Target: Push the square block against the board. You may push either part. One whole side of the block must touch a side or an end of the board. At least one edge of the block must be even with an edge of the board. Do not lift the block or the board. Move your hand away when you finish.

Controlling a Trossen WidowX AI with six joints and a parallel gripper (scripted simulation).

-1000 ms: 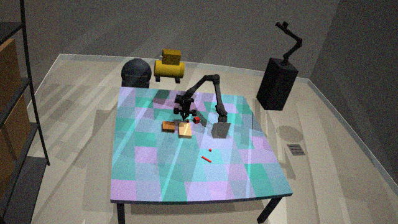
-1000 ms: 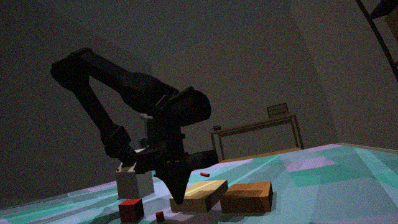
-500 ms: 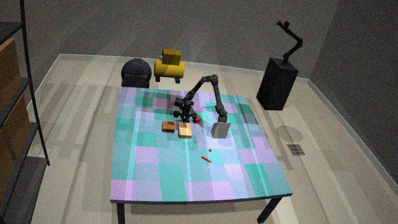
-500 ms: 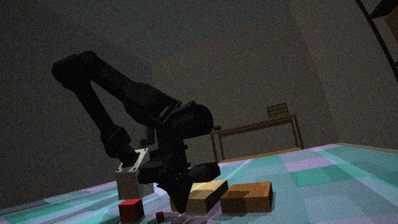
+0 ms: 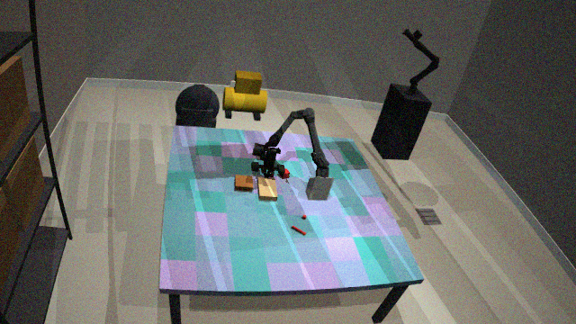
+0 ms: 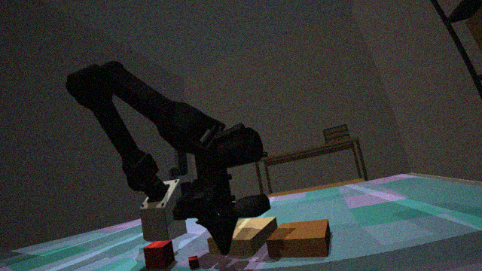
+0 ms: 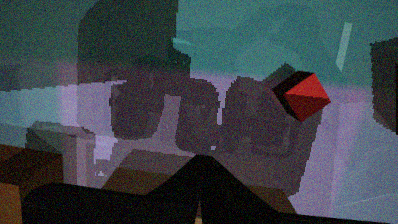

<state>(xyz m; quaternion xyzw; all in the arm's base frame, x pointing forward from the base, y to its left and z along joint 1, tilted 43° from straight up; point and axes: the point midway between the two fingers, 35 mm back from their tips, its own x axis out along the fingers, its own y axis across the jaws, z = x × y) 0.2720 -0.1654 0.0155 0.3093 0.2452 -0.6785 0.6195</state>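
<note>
Now: the board 9 cm to the left of my gripper tip, 1 cm ahead of it and 1 cm above it. From my gripper tip the other things lie so: square block 13 cm ahead, 5 cm to the left, 1 cm above; then red stick 40 cm to the left, 10 cm behind.
</note>
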